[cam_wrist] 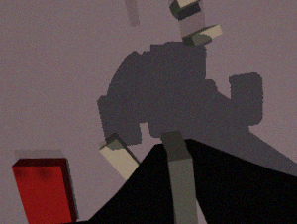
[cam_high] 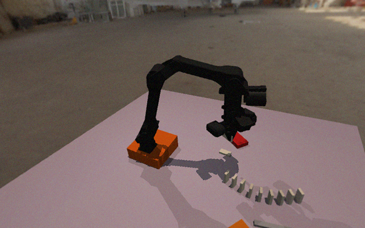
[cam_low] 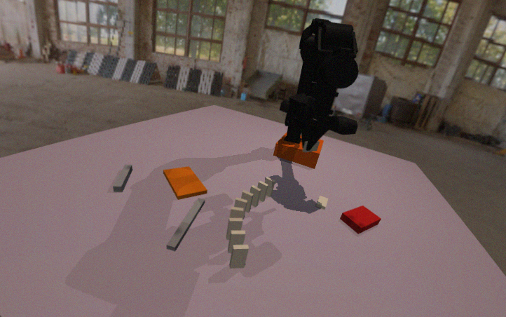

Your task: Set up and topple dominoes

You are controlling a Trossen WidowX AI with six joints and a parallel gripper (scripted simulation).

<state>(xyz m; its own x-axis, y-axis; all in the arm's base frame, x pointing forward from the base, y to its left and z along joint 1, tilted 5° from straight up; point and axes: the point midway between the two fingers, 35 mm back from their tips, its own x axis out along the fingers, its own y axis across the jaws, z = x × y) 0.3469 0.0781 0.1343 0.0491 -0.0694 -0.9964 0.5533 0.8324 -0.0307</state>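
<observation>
The orange flat plate lies 28 cm to the right of my gripper tip, 15 cm below it and 9 cm ahead of it. Round my gripper tip: short grey bar (41 cm to the right, 17 cm ahead, 15 cm below); red block (19 cm to the left, 14 cm below, 1 cm behind).
</observation>
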